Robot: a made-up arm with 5 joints. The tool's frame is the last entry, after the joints.
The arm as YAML. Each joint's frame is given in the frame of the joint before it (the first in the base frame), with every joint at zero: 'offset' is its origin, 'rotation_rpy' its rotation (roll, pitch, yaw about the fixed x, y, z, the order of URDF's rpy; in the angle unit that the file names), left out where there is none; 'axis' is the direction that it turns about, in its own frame. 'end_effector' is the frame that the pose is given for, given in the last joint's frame.
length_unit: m
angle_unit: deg
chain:
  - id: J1
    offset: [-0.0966, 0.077, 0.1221]
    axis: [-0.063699, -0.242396, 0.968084]
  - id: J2
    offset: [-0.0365, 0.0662, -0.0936]
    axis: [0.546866, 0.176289, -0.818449]
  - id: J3
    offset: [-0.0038, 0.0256, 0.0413]
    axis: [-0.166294, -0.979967, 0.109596]
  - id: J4
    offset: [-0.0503, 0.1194, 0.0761]
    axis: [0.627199, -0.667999, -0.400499]
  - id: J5
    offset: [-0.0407, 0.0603, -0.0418]
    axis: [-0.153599, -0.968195, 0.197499]
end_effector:
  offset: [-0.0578, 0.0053, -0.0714]
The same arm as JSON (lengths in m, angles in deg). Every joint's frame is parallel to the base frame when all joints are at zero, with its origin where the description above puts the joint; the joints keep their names.
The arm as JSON. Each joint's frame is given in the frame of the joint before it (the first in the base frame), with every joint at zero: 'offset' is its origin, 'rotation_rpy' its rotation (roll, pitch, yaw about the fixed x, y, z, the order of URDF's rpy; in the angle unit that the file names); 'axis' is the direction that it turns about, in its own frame. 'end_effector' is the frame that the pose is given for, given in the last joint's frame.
{"length_unit": "m", "angle_unit": "deg", "chain": [{"id": "J1", "offset": [-0.0966, 0.077, 0.1221], "rotation_rpy": [0.0, 0.0, 0.0], "axis": [-0.063699, -0.242396, 0.968084]}, {"id": "J2", "offset": [-0.0365, 0.0662, -0.0936], "rotation_rpy": [0.0, 0.0, 0.0], "axis": [0.546911, 0.176304, -0.818416]}, {"id": "J3", "offset": [-0.0038, 0.0256, 0.0413], "rotation_rpy": [0.0, 0.0, 0.0], "axis": [-0.166294, -0.979967, 0.109596]}, {"id": "J4", "offset": [-0.0503, 0.1194, 0.0761], "rotation_rpy": [0.0, 0.0, 0.0], "axis": [0.627199, -0.667999, -0.400499]}, {"id": "J5", "offset": [-0.0407, 0.0603, -0.0418], "rotation_rpy": [0.0, 0.0, 0.0], "axis": [-0.153599, -0.968195, 0.197499]}], "end_effector": {"offset": [-0.0578, 0.0053, -0.0714], "rotation_rpy": [0.0, 0.0, 0.0]}}
